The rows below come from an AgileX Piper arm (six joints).
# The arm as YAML. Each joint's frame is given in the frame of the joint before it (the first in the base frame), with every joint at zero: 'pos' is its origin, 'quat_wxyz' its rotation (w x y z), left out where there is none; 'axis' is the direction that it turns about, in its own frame. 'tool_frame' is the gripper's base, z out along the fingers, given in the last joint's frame.
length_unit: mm
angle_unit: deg
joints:
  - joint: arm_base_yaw
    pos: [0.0, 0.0, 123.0]
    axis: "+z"
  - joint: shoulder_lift
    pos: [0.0, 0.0, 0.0]
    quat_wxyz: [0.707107, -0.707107, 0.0, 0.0]
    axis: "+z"
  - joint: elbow
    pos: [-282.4, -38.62, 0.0]
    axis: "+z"
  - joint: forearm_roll
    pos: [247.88, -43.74, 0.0]
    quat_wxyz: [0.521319, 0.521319, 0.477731, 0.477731]
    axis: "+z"
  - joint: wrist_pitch
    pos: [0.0, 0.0, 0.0]
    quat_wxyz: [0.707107, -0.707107, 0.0, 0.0]
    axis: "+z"
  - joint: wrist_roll
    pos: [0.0, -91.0, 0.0]
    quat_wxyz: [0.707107, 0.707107, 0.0, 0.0]
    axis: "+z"
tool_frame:
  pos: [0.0, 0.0, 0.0]
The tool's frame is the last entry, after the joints.
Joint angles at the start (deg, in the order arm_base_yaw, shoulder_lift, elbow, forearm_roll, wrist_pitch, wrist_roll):
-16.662 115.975 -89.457 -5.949 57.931 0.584
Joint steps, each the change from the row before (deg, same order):
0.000 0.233 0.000 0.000 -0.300 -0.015
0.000 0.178 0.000 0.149 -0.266 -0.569
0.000 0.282 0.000 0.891 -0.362 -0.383
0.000 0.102 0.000 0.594 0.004 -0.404
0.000 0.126 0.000 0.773 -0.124 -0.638
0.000 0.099 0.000 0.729 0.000 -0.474
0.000 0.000 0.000 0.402 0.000 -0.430
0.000 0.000 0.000 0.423 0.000 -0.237
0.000 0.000 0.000 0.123 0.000 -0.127
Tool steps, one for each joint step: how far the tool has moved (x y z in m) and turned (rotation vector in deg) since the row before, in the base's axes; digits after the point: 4 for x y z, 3 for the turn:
0.0008 -0.0002 -0.0016 -0.010 -0.064 0.044
0.0007 0.0000 -0.0012 0.030 -0.048 0.527
0.0012 0.0009 -0.0021 0.720 -0.266 0.071
0.0003 0.0007 -0.0008 0.492 -0.008 0.171
0.0006 0.0009 -0.0010 0.585 -0.135 0.339
0.0004 0.0009 -0.0008 0.596 -0.052 0.186
0.0001 0.0005 0.0000 0.285 -0.068 0.268
0.0002 0.0005 0.0000 0.335 -0.092 0.071
0.0000 0.0002 0.0000 0.088 -0.022 0.078

